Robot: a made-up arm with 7 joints. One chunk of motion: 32 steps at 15 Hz.
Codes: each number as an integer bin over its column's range. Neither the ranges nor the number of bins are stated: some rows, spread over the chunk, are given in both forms.
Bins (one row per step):
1: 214 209 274 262 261 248
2: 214 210 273 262 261 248
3: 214 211 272 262 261 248
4: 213 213 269 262 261 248
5: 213 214 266 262 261 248
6: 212 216 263 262 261 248
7: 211 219 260 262 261 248
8: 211 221 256 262 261 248
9: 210 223 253 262 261 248
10: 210 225 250 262 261 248
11: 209 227 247 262 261 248
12: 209 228 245 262 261 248
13: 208 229 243 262 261 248
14: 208 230 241 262 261 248
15: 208 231 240 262 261 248
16: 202 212 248 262 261 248
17: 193 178 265 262 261 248
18: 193 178 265 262 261 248
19: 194 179 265 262 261 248
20: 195 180 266 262 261 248
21: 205 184 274 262 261 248
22: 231 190 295 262 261 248
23: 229 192 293 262 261 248
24: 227 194 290 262 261 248
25: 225 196 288 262 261 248
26: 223 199 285 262 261 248
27: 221 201 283 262 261 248
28: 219 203 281 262 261 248
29: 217 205 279 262 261 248
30: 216 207 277 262 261 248
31: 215 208 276 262 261 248
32: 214 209 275 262 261 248
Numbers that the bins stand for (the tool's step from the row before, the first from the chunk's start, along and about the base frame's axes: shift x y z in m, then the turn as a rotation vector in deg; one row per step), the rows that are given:
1: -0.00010 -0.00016 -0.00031 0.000 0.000 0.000
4: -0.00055 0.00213 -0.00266 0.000 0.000 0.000
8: -0.00144 0.00672 -0.00877 0.000 0.000 0.000
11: -0.00234 0.01016 -0.01299 0.000 0.000 0.000
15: -0.00279 0.01245 -0.01628 0.000 0.000 0.000
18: -0.00951 -0.01794 -0.00454 0.000 0.000 0.000
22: 0.00752 -0.01106 0.00955 0.000 0.000 0.000
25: 0.00483 -0.00762 0.00626 0.000 0.000 0.000
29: 0.00125 -0.00246 0.00204 0.000 0.000 0.000
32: -0.00010 -0.00016 0.00016 0.000 0.000 0.000
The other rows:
2: -0.00010 0.00041 -0.00078 0.000 0.000 0.000
3: -0.00010 0.00098 -0.00125 0.000 0.000 0.000
5: -0.00055 0.00270 -0.00407 0.000 0.000 0.000
6: -0.00099 0.00385 -0.00548 0.000 0.000 0.000
7: -0.00144 0.00557 -0.00689 0.000 0.000 0.000
9: -0.00189 0.00786 -0.01017 0.000 0.000 0.000
10: -0.00189 0.00901 -0.01158 0.000 0.000 0.000
12: -0.00234 0.01073 -0.01393 0.000 0.000 0.000
13: -0.00279 0.01131 -0.01487 0.000 0.000 0.000
14: -0.00279 0.01188 -0.01581 0.000 0.000 0.000
16: -0.00548 0.00156 -0.01252 0.000 0.000 0.000
17: -0.00951 -0.01794 -0.00454 0.000 0.000 0.000
19: -0.00906 -0.01736 -0.00454 0.000 0.000 0.000
20: -0.00861 -0.01679 -0.00407 0.000 0.000 0.000
21: -0.00413 -0.01450 -0.00031 0.000 0.000 0.000
23: 0.00662 -0.00991 0.00861 0.000 0.000 0.000
24: 0.00573 -0.00876 0.00720 0.000 0.000 0.000
26: 0.00394 -0.00590 0.00486 0.000 0.000 0.000
27: 0.00304 -0.00475 0.00392 0.000 0.000 0.000
28: 0.00214 -0.00360 0.00298 0.000 0.000 0.000
30: 0.00080 -0.00131 0.00110 0.000 0.000 0.000
31: 0.00035 -0.00074 0.00063 0.000 0.000 0.000

